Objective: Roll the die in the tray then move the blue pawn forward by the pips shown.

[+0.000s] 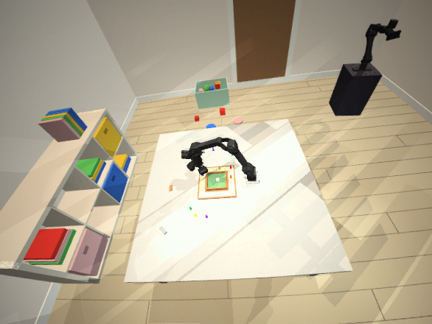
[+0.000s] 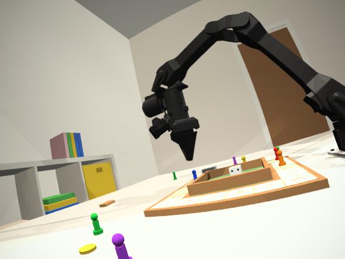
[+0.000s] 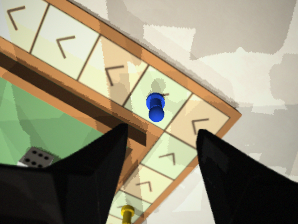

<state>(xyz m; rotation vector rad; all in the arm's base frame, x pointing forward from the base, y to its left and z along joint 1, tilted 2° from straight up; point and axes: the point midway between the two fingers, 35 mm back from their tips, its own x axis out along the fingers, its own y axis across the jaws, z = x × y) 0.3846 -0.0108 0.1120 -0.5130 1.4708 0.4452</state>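
Now: the blue pawn 5 cm below my gripper tip. Also, from my gripper tip: green tray floor (12 cm behind, 7 cm below, 5 cm to the left); yellow pawn (13 cm behind, 6 cm to the right, 5 cm below); white die (13 cm behind, 5 cm to the left, 5 cm below).
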